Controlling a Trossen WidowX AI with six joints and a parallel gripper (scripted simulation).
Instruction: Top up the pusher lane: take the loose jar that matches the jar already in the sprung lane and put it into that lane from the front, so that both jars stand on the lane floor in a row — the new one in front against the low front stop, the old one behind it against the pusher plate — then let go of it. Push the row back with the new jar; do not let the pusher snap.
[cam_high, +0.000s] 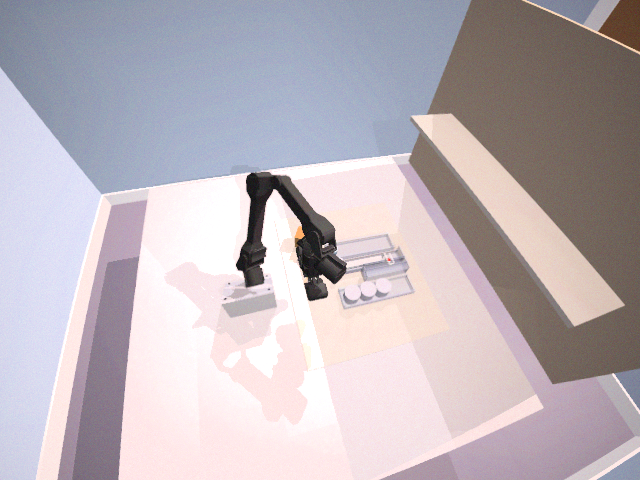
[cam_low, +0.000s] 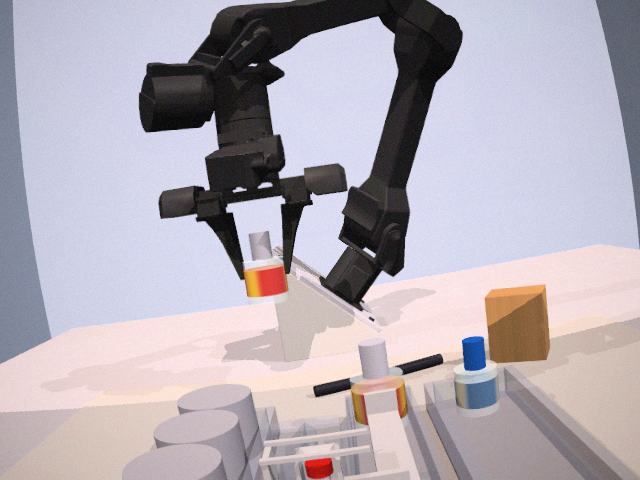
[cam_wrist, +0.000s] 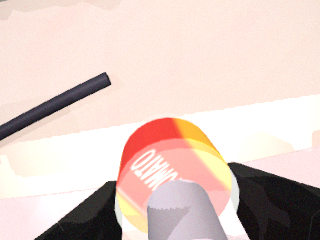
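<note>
Right now my gripper tip is 120 mm above the black rod, 100 mm to the right of it and 20 mm short of it. Round my gripper tip: red button (330 mm ahead, 50 mm below, 30 mm to the left); pusher plate (250 mm ahead, 80 mm below, 40 mm to the left).
</note>
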